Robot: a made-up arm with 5 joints. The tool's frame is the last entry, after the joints.
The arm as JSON. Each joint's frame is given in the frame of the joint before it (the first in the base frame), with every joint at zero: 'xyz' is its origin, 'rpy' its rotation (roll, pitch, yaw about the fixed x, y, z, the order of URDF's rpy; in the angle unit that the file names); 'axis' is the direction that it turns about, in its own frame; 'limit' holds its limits. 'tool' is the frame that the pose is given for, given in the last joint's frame.
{
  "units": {
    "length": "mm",
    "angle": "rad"
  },
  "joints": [
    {
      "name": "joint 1",
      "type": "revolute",
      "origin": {
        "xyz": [
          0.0,
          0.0,
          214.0
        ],
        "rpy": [
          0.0,
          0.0,
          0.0
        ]
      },
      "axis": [
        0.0,
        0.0,
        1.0
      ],
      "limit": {
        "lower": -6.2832,
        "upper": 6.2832
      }
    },
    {
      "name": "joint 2",
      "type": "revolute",
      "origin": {
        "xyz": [
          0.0,
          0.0,
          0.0
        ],
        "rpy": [
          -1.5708,
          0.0,
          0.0
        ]
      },
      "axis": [
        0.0,
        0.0,
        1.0
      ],
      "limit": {
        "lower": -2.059,
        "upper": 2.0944
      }
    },
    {
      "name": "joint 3",
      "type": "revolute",
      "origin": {
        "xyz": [
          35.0,
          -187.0,
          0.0
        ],
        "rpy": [
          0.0,
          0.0,
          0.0
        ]
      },
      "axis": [
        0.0,
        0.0,
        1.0
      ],
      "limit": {
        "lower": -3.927,
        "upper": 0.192
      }
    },
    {
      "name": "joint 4",
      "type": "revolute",
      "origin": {
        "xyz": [
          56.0,
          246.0,
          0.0
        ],
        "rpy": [
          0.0,
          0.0,
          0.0
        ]
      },
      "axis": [
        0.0,
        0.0,
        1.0
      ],
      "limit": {
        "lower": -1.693,
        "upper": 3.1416
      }
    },
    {
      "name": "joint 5",
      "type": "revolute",
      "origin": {
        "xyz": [
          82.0,
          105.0,
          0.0
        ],
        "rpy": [
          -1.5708,
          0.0,
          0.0
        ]
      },
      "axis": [
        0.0,
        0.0,
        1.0
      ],
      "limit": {
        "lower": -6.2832,
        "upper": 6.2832
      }
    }
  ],
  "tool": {
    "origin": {
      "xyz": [
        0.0,
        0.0,
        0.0
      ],
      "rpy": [
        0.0,
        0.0,
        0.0
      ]
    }
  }
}
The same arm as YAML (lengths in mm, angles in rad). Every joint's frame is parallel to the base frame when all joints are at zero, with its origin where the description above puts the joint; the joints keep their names.
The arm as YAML. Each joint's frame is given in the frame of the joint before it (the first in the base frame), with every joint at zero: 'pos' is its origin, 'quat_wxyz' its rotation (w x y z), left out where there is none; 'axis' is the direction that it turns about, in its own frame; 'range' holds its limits. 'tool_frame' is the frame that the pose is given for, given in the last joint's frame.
length_unit: mm
angle_unit: rad
joints:
  - joint: joint 1
    pos: [0.0, 0.0, 214.0]
    axis: [0.0, 0.0, 1.0]
    range: [-6.2832, 6.2832]
  - joint: joint 2
    pos: [0.0, 0.0, 0.0]
    axis: [0.0, 1.0, 0.0]
    range: [-2.059, 2.0944]
  - joint: joint 3
    pos: [35.0, 0.0, 187.0]
    axis: [0.0, 1.0, 0.0]
    range: [-3.927, 0.192]
  - joint: joint 4
    pos: [56.0, 0.0, -246.0]
    axis: [0.0, 1.0, 0.0]
    range: [-1.693, 3.1416]
  - joint: joint 5
    pos: [82.0, 0.0, -105.0]
    axis: [0.0, 0.0, -1.0]
    range: [-6.2832, 6.2832]
tool_frame:
  pos: [0.0, 0.0, 0.0]
  quat_wxyz: [0.000004, 0.999997, 0.0, 0.0]

